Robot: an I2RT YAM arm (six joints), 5 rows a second.
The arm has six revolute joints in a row. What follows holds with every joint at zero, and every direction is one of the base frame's. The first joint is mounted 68 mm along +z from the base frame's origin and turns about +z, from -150 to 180 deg. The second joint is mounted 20 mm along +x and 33.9 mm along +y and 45.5 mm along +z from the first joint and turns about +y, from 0 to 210 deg. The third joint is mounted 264 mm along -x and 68.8 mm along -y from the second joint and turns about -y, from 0 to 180 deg. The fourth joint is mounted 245 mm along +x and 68.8 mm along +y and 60 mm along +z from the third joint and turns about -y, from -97 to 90 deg. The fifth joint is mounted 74 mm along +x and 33.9 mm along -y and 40.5 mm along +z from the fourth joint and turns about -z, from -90 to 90 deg. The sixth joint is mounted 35.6 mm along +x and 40.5 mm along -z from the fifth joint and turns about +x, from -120 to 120 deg. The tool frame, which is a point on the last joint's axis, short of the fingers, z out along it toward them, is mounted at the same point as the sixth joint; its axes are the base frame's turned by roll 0, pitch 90 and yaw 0 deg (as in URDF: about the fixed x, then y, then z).
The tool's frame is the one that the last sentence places.
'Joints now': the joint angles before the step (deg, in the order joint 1, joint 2, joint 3, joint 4, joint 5, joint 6). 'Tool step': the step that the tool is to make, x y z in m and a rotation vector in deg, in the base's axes. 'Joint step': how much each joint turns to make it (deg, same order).
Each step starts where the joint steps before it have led.
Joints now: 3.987, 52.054, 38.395, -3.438, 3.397, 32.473
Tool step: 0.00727, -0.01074, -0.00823, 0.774, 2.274, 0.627
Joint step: -3.591, 2.273, -0.097, 0.136, -4.275, -0.501
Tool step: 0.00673, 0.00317, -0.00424, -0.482, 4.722, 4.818
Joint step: 0.132, 2.743, 2.102, -4.198, -4.187, -2.151
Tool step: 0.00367, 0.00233, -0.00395, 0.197, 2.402, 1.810
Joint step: 0.351, 1.540, 0.732, -1.634, -1.415, -0.423
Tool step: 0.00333, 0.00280, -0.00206, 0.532, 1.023, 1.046
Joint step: 0.567, 1.149, 0.436, -0.266, -0.678, 0.276
